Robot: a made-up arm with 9 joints.
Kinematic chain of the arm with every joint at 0, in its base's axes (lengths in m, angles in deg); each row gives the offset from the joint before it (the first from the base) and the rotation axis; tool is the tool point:
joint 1: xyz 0 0 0.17 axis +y
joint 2: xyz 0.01 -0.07 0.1 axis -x
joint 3: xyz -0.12 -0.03 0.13 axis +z
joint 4: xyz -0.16 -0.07 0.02 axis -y
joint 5: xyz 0 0.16 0.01 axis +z
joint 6: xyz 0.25 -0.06 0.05 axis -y
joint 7: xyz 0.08 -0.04 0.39 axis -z
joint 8: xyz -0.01 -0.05 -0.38 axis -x
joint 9: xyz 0 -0.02 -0.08 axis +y
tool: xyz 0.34 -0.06 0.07
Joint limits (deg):
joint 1: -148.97..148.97
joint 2: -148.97..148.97
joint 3: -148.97..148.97
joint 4: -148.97..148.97
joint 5: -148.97..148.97
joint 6: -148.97..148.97
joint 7: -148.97..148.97
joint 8: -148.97..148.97
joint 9: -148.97..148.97
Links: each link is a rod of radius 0.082 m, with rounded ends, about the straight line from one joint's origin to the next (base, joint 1, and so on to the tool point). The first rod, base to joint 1, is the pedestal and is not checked.
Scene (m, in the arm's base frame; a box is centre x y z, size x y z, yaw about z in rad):
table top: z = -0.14
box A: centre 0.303 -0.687 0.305 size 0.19 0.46 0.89 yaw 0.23
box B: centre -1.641 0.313 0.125 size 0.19 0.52 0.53 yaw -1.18
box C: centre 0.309 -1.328 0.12 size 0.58 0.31 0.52 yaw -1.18
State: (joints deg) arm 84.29 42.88 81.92 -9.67 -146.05 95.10 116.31 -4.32 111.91
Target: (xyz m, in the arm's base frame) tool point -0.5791 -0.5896 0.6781
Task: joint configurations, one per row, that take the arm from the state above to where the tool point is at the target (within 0.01 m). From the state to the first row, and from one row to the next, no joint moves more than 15 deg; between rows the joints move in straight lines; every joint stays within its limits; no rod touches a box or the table.
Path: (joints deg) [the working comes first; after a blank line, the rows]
Joints at the target: 21.58 14.43 31.79 11.88 -148.97 85.14 108.68 -7.81 85.25
Straight joint move there: touches box A.

1: 73.06 45.22 69.62 -9.64 -146.63 104.69 114.63 -2.66 101.30
2: 61.84 47.56 57.33 -9.60 -147.22 114.28 112.95 -1.01 90.69
3: 50.61 49.90 45.03 -9.57 -147.80 123.87 111.27 0.65 80.08
4: 39.38 52.24 32.74 -9.53 -148.39 133.46 109.59 2.31 69.47
5: 28.15 54.57 20.44 -9.50 -148.97 143.06 107.92 3.97 58.86
6: 26.51 44.54 23.28 -4.16 -148.97 128.58 108.11 1.02 65.45
7: 24.87 34.50 26.12 1.19 -148.97 114.10 108.30 -1.92 72.05
8: 23.23 24.47 28.95 6.53 -148.97 99.62 108.49 -4.87 78.65
9: 21.58 14.43 31.79 11.88 -148.97 85.14 108.68 -7.81 85.25

